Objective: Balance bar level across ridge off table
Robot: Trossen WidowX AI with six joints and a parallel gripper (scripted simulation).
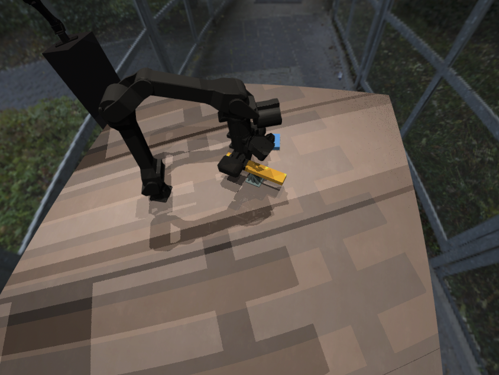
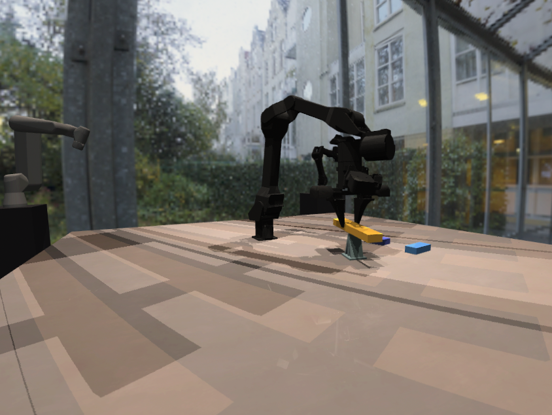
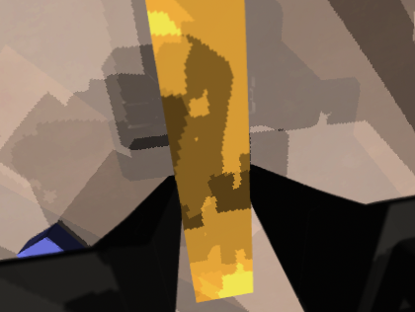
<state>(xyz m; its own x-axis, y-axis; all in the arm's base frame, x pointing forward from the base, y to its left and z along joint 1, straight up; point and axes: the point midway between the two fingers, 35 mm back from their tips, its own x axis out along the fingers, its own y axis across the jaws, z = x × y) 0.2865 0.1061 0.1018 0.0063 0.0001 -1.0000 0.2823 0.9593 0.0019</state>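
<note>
The orange bar lies 30 mm ahead of my gripper tip and 10 mm to the right of it. Round my gripper tip: light blue block: 170 mm to the left, 70 mm ahead, 60 mm below; dark blue block: 150 mm to the left, 60 mm below, 60 mm behind.
</note>
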